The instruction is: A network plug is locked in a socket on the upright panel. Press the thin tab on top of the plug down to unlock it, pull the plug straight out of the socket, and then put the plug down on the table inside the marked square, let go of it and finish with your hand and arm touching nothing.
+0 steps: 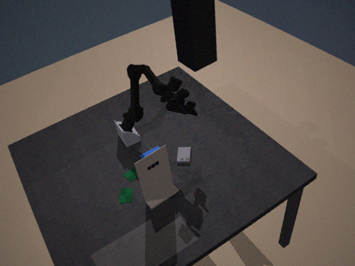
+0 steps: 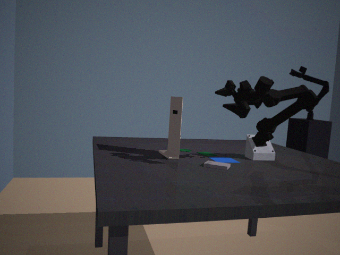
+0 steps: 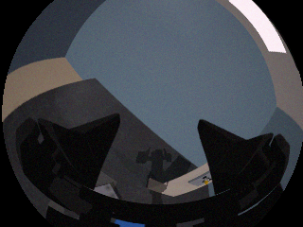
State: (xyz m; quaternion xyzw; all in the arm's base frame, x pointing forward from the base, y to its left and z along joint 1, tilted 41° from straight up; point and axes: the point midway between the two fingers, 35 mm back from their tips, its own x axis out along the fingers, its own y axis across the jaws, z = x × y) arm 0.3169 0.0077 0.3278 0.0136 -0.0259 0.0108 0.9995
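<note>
The network plug is 30 cm to the right of my gripper tip, 8 cm below it and 7 cm ahead of it. From my gripper tip the other things lie so: blue marked square: 30 cm below, 18 cm to the right, 15 cm behind; grey panel: 30 cm to the right, 17 cm below, 9 cm ahead; pale grey flat block: 29 cm below, 5 cm to the right, 4 cm behind.
</note>
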